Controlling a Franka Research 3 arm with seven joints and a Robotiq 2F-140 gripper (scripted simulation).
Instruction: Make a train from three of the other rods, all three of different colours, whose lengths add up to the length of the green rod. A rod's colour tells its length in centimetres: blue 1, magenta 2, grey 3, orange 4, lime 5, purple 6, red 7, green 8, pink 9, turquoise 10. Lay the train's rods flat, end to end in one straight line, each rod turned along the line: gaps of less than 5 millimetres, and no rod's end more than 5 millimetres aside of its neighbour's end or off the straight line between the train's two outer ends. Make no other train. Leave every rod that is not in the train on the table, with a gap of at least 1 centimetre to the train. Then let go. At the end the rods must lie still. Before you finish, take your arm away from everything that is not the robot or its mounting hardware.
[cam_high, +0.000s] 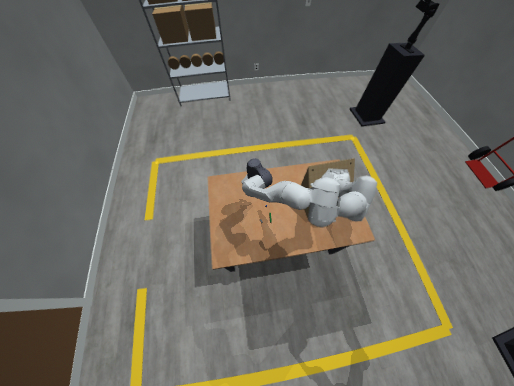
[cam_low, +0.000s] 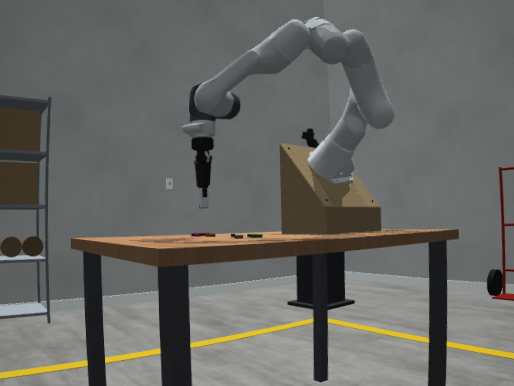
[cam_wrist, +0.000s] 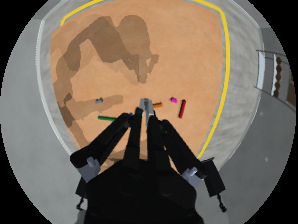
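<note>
Now: hand 130 mm above the small blue rod, 80 mm past it and 60 mm to the right of it. Also, from my hand: magenta rod 130 mm below, 90 mm to the right, 30 mm behind; then red rod 130 mm to the right, 130 mm below, 70 mm behind; then orange rod 130 mm below, 50 mm behind, 30 mm to the right.
</note>
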